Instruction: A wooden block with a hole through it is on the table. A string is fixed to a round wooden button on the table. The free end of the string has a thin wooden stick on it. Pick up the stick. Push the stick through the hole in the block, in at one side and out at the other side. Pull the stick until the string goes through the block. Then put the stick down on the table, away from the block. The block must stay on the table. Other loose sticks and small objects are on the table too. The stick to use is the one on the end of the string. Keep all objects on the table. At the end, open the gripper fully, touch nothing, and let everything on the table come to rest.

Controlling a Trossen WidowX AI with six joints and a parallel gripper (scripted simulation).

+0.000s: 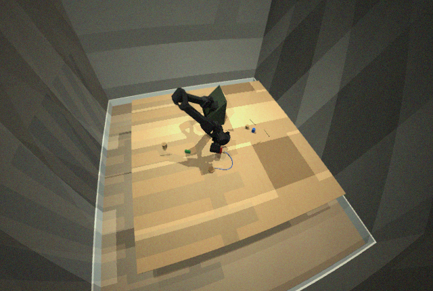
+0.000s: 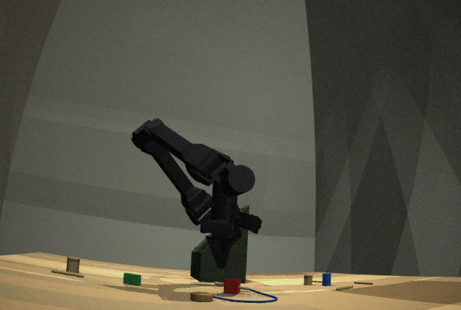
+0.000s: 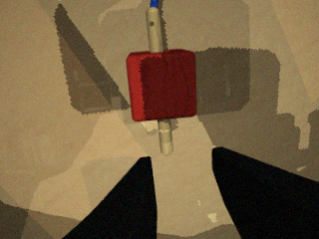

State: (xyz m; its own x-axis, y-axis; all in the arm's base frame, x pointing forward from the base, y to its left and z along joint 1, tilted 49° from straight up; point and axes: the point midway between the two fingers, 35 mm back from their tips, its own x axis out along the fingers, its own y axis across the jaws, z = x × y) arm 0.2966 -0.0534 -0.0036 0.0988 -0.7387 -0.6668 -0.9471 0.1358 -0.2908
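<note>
Right now the red block is 4 cm below my gripper tip, 3 cm to the left of it and 1 cm ahead of it. Also, from my gripper tip: green block (20 cm to the right, 4 cm below, 2 cm behind); thin stick (4 cm to the left, 4 cm below, 1 cm ahead); round wooden button (14 cm ahead, 5 cm to the right, 5 cm below).
</note>
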